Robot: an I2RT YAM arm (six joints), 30 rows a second.
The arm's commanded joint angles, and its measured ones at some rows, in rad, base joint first. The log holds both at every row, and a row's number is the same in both.
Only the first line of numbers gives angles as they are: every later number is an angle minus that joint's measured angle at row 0.
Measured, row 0:
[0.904, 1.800, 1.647, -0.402, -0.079, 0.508]
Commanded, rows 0 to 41:
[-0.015, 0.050, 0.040, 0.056, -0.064, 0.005]
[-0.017, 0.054, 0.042, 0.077, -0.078, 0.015]
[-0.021, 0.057, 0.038, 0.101, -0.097, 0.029]
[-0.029, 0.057, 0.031, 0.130, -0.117, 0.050]
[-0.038, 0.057, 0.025, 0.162, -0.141, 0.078]
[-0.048, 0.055, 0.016, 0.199, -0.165, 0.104]
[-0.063, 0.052, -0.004, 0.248, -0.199, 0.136]
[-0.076, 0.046, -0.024, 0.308, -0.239, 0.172]
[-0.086, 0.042, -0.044, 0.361, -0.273, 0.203]
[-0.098, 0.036, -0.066, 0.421, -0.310, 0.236]
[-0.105, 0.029, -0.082, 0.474, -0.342, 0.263]
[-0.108, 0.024, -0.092, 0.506, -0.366, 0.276]
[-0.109, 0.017, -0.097, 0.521, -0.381, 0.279]
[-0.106, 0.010, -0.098, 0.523, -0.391, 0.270]
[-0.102, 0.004, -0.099, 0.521, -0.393, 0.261]
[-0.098, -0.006, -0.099, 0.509, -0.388, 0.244]
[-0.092, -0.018, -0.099, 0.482, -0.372, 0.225]
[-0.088, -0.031, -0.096, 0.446, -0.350, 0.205]
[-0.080, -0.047, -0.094, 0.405, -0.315, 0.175]
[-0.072, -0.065, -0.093, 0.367, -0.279, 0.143]
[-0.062, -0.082, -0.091, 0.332, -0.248, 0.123]
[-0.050, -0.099, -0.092, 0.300, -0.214, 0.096]
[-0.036, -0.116, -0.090, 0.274, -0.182, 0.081]
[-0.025, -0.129, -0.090, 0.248, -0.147, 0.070]
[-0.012, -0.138, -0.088, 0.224, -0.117, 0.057]
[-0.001, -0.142, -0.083, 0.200, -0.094, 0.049]
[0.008, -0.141, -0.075, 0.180, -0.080, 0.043]
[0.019, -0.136, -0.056, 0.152, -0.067, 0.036]
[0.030, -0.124, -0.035, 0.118, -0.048, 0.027]
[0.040, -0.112, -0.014, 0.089, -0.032, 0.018]
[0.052, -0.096, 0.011, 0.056, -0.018, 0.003]
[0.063, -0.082, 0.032, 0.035, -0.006, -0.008]
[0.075, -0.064, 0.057, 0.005, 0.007, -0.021]
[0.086, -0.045, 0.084, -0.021, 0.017, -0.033]
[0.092, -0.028, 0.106, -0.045, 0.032, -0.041]
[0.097, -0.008, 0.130, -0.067, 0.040, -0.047]
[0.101, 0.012, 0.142, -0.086, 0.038, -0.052]
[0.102, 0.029, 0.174, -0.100, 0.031, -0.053]
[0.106, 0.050, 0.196, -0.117, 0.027, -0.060]
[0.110, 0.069, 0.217, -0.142, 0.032, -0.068]
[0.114, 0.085, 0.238, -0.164, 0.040, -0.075]
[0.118, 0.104, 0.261, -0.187, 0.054, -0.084]
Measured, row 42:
[0.109, 0.072, 0.200, -0.074, 0.011, -0.038]
